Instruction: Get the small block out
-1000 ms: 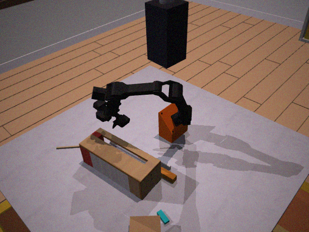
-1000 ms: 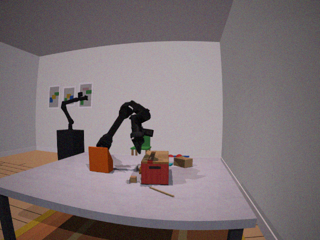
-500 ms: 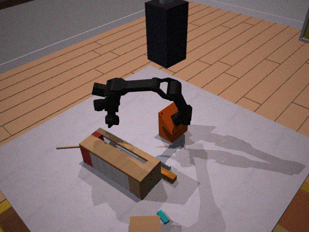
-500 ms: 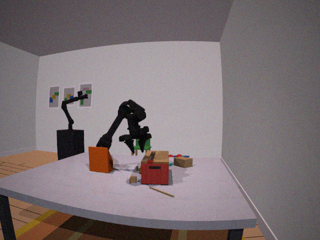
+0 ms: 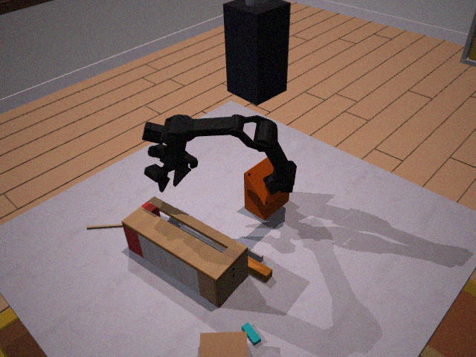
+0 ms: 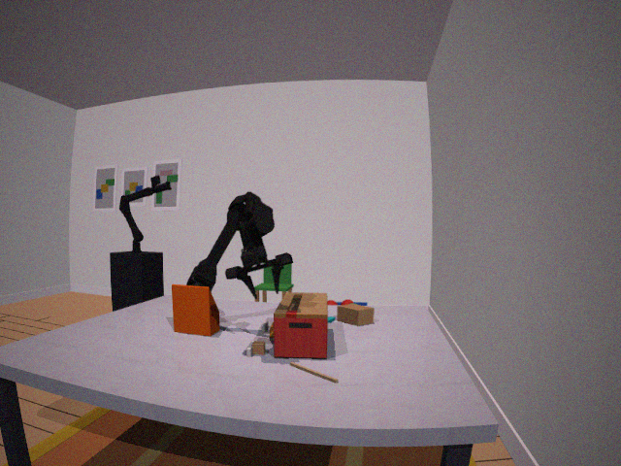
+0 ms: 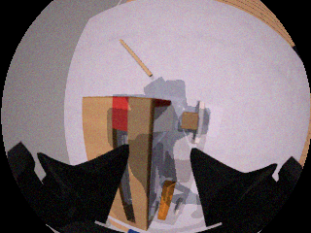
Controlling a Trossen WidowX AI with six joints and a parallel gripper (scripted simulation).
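My gripper tip is 150 mm above the tan block, 20 mm past it and 10 mm to the left of it. The rest, counted from my gripper tip: wooden box 150 mm to the left, 100 mm below, 30 mm ahead; then orange bar 280 mm to the left, 150 mm below, 50 mm behind; then thin wooden stick 160 mm below, 160 mm ahead, 150 mm to the right.
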